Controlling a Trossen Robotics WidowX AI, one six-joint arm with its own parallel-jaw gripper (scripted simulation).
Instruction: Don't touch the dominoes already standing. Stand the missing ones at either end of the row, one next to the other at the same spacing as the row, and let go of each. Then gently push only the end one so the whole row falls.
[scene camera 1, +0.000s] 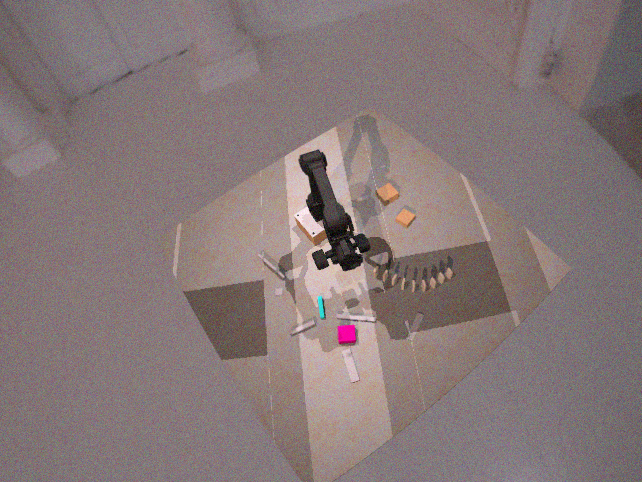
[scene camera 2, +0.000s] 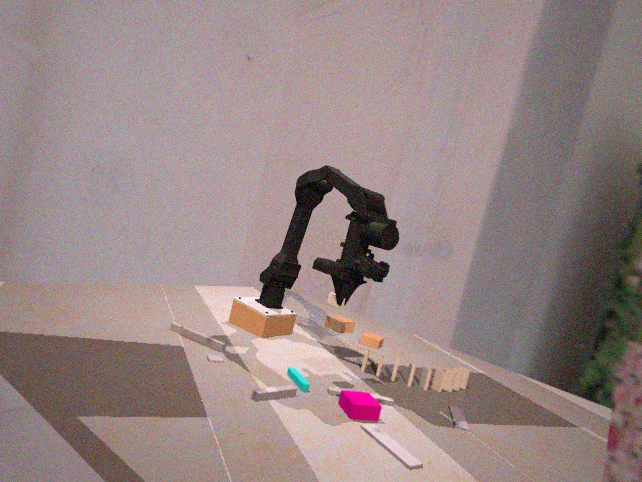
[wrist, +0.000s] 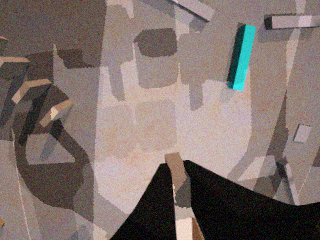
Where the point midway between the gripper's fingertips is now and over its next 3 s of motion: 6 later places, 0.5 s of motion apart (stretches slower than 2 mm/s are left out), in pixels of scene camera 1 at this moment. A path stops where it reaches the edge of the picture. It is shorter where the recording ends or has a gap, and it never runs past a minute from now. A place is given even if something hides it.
The gripper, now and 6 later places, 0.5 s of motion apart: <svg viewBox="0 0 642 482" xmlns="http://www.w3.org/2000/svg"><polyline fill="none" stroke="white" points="343,263 328,257 327,264 327,271 329,270 329,261 328,256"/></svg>
